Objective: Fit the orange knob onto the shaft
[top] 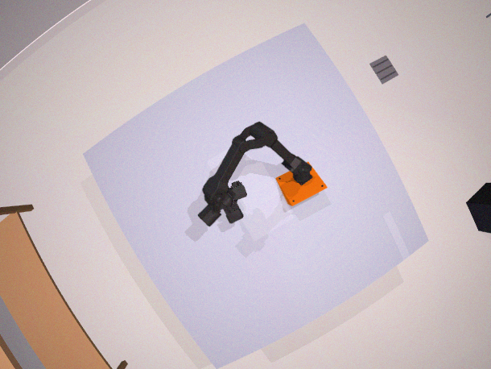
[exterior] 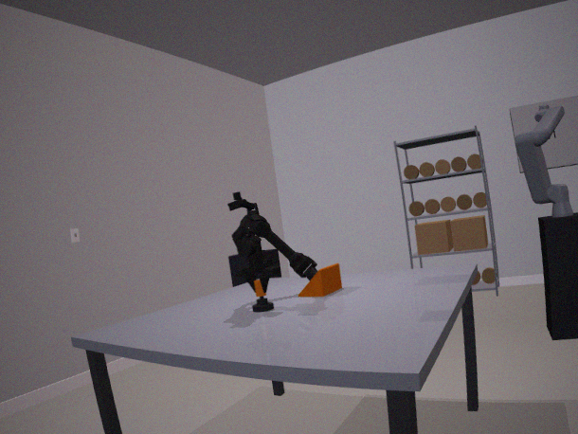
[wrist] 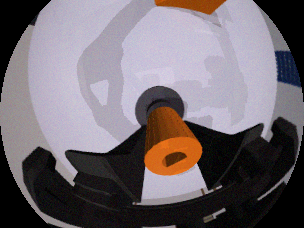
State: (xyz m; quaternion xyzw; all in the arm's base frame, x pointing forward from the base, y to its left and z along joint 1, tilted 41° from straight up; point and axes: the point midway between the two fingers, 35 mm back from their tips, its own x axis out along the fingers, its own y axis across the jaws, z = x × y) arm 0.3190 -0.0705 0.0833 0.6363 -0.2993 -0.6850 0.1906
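Now: the orange knob 2 cm above my gripper tip. Round my gripper tip: dark round pedestal: 4 cm below.
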